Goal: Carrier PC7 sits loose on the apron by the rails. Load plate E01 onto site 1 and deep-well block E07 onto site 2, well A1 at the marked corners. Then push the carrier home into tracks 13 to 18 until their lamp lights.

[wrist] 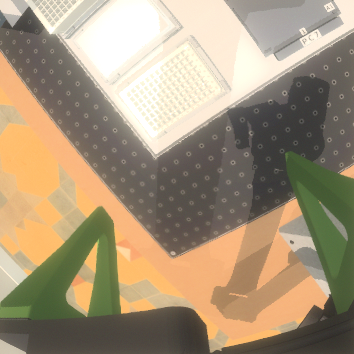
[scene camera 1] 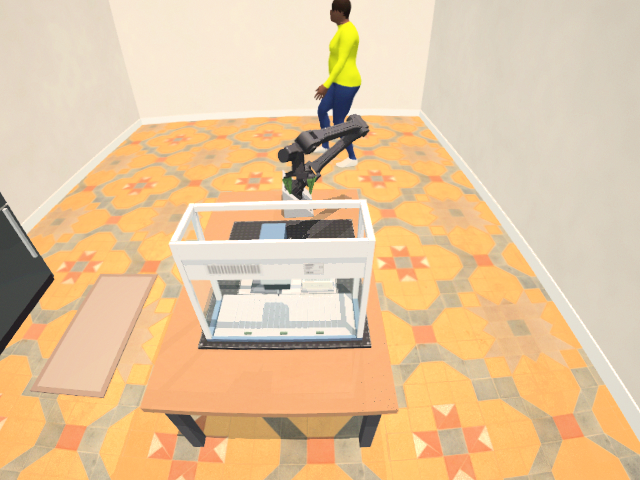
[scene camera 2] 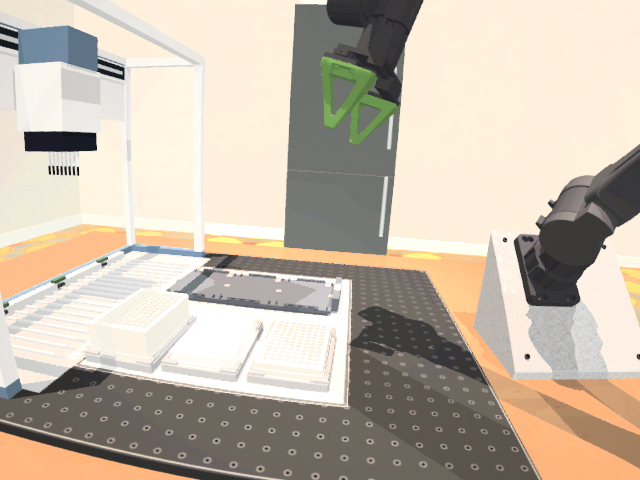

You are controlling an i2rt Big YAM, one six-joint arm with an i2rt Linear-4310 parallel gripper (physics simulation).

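Places are measured from the arm's base along level axes (x ahead, y up, z right), in metres.
Pixels of known places: gripper, fingertip midpoint: (wrist: 193,188) (scene camera 1: 300,194) (scene camera 2: 342,136); arm's base at its link origin: (scene camera 1: 292,190) (scene camera 2: 543,271).
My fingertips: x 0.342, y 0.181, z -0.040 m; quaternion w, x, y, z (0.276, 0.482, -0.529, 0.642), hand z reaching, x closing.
Ahead of a thing's pixels: the offset from my fingertips to its middle. "spot": to the spot under its first point. Level surfaces: height alone.
The grey carrier PC7 @(dx +0.143, dy -0.281, dz +0.158 m) (scene camera 2: 253,290) (wrist: 285,22) lies on the white apron @(spot: dx -0.014, dy -0.296, dz -0.046 m) (scene camera 2: 338,356) (wrist: 245,75), one end toward the tracks (scene camera 2: 67,310); its label and A1 mark show in the wrist view. No plate shows on it. Beside it stand a tall deep-well block @(dx +0.262, dy -0.263, dz -0.051 m) (scene camera 2: 142,322) (wrist: 57,12), a flat white plate @(dx +0.156, dy -0.277, dz -0.050 m) (scene camera 2: 211,343) (wrist: 125,37) and a plate with wells @(dx +0.044, dy -0.277, dz -0.055 m) (scene camera 2: 294,348) (wrist: 172,90). The labels E01 and E07 cannot be read. My gripper (scene camera 2: 343,135) (wrist: 193,188) is open and empty, high above the black perforated board, on the arm-base side of the apron.
A white frame (scene camera 1: 273,249) (scene camera 2: 199,155) encloses the tracks. A pipetting head @(dx +0.483, dy +0.052, dz +0.094 m) (scene camera 2: 59,98) with tips hangs inside it. The black perforated board @(dy -0.296 m) (scene camera 2: 413,413) (wrist: 190,200) surrounds the apron. The arm's grey wedge base (scene camera 2: 501,330) stands at the board's edge. A person (scene camera 1: 343,56) stands behind the arm.
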